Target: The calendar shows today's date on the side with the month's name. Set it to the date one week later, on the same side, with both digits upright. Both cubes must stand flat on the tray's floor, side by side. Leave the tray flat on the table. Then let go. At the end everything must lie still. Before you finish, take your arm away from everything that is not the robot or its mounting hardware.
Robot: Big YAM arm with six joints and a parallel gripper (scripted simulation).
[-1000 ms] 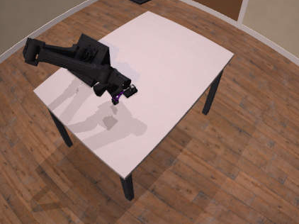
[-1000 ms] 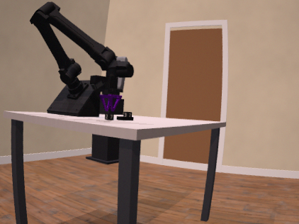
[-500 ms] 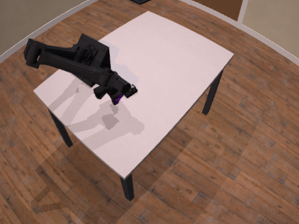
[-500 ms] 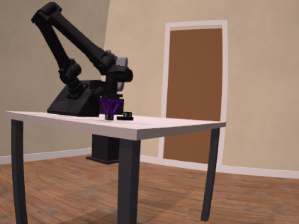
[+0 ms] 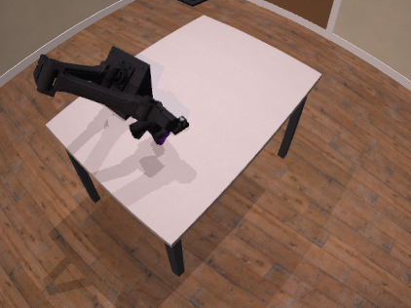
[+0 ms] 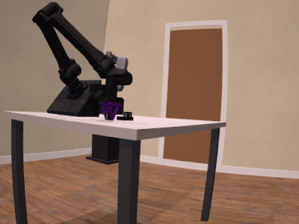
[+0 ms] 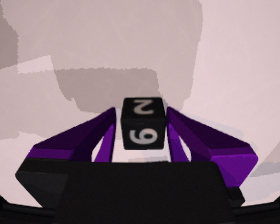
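Right now the black date cube is right at my hand. From my hand the other things lie so: black tray 1 cm ahead, 11 cm to the left.
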